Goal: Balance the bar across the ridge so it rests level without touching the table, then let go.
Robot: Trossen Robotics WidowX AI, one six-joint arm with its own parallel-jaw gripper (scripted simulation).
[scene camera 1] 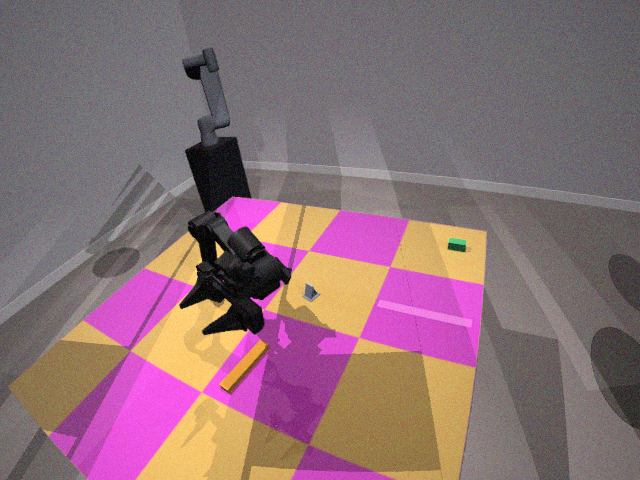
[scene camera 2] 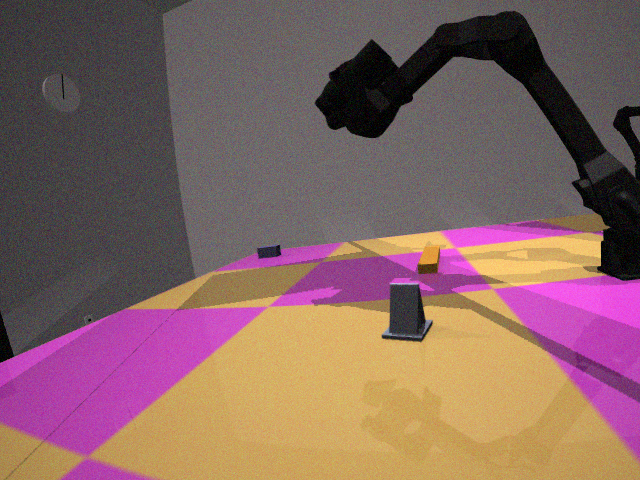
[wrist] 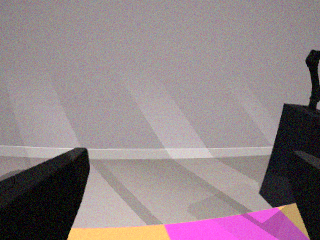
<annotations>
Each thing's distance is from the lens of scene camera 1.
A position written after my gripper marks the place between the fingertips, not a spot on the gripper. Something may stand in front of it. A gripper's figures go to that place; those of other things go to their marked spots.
my gripper (scene camera 1: 190, 319): 0.61 m
orange bar (scene camera 1: 245, 365): 0.91 m
</annotations>
